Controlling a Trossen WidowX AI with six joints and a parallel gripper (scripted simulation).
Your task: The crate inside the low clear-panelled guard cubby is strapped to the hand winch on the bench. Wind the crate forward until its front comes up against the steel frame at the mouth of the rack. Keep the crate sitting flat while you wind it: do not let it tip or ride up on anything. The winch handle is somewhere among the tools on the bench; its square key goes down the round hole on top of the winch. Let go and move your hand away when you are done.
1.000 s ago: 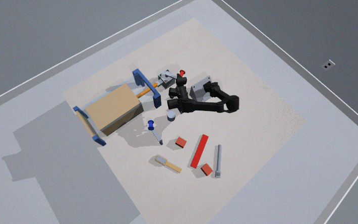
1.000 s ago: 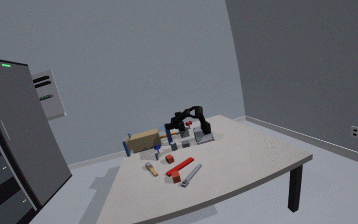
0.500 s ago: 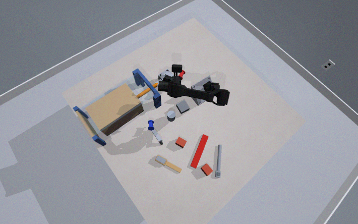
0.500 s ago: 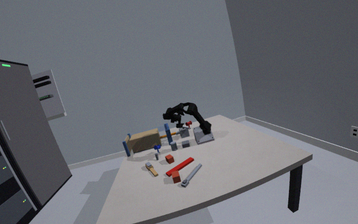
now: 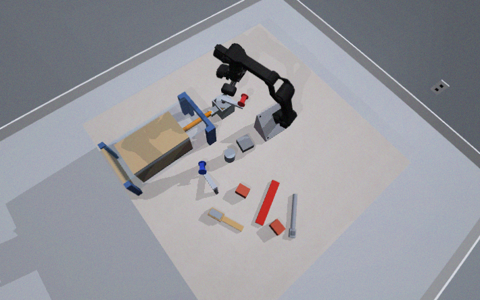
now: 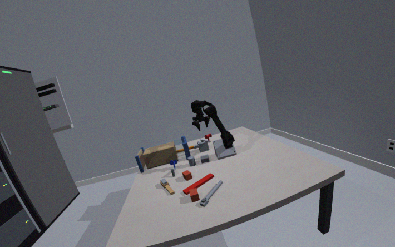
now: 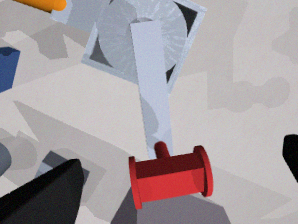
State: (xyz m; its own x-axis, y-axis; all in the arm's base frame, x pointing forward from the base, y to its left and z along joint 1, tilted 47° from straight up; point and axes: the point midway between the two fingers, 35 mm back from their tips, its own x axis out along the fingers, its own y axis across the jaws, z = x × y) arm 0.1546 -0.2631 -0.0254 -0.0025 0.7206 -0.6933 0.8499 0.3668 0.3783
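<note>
Right now my gripper tip is 1 cm to the right of the red-knobbed handle and 11 cm above it. Also, from my gripper tip: red knob: 2 cm behind, 5 cm to the left, 8 cm below; then blue frame: 20 cm ahead, 3 cm to the right, 12 cm below; then grey winch: 2 cm ahead, 5 cm to the right, 19 cm below.
</note>
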